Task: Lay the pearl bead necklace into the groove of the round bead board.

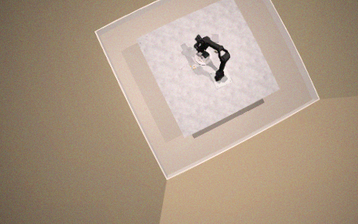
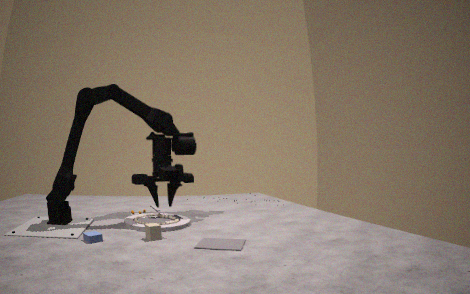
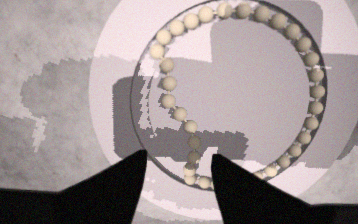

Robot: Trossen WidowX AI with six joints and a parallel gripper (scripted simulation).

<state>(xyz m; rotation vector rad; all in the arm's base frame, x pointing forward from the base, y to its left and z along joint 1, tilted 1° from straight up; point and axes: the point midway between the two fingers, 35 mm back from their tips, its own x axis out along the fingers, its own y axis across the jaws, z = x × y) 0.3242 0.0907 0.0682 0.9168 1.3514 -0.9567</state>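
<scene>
The round bead board is 4 cm to the right of my gripper tip, 3 cm below it and 2 cm behind it. Round my gripper tip: flat grey plate 26 cm to the right, 13 cm ahead, 4 cm below; cream cube 20 cm to the right, 3 cm below, 2 cm behind; blue block 24 cm to the right, 17 cm behind, 4 cm below.
</scene>
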